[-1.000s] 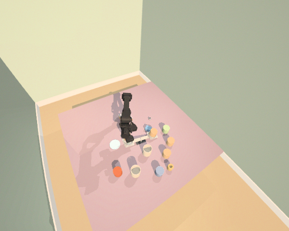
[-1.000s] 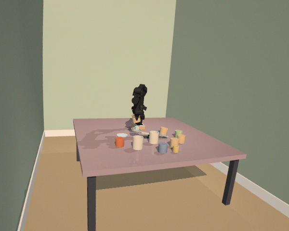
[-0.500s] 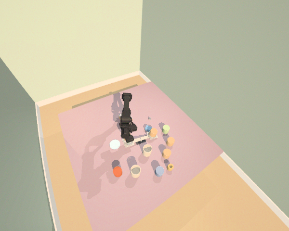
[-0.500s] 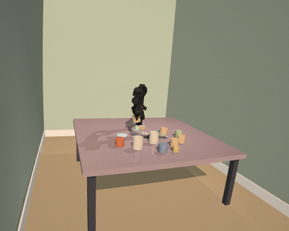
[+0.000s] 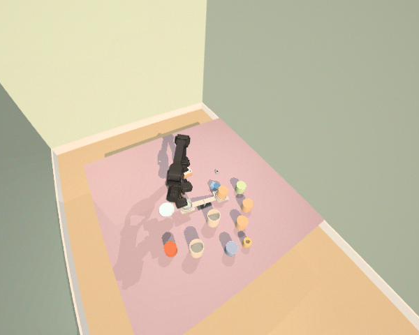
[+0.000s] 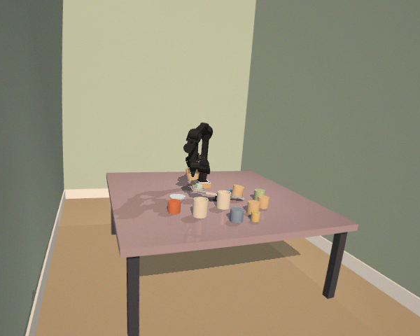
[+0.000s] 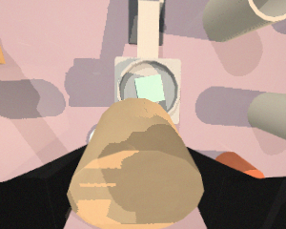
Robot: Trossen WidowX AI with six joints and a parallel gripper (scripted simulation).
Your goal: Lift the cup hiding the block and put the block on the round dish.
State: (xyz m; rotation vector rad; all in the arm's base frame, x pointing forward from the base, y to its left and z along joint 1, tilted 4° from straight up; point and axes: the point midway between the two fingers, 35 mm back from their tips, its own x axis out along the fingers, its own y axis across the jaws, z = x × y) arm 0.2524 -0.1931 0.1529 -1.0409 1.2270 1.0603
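Right now the pale green block is 2 cm ahead of my gripper tip, 4 cm to the left of it and 7 cm below it. Also, from my gripper tip: blue block: 1 cm behind, 30 cm to the left, 13 cm below; then round dish: 6 cm behind, 7 cm to the right, 15 cm below; then green cup: 10 cm ahead, 43 cm to the left, 12 cm below.
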